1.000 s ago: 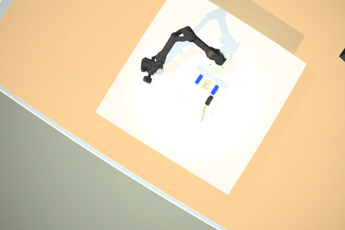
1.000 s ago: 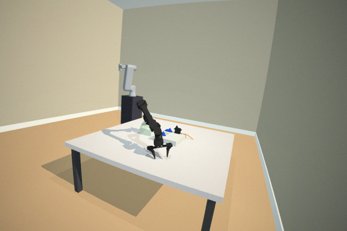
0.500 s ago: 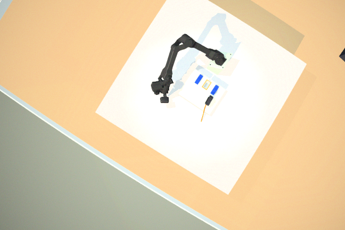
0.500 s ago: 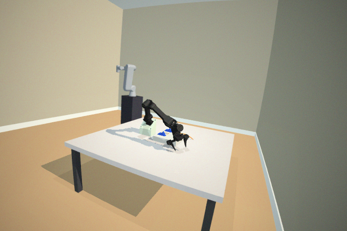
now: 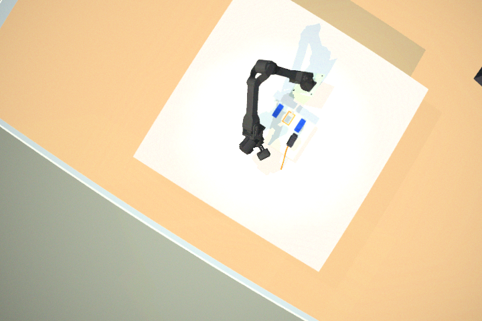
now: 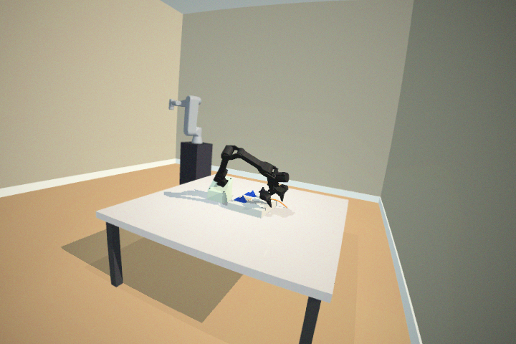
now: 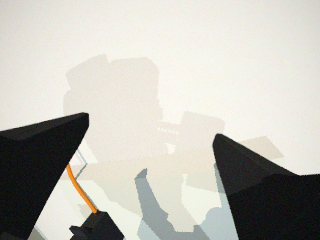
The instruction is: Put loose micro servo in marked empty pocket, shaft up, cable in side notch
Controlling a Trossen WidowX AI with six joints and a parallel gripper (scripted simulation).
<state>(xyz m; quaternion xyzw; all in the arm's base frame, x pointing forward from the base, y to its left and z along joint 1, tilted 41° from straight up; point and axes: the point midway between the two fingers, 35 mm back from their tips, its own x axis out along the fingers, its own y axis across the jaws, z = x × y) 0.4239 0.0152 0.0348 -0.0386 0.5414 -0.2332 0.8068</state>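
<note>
Right now my gripper tip is 14 cm past the deck, 4 cm to the right of it and 5 cm above it.
</note>
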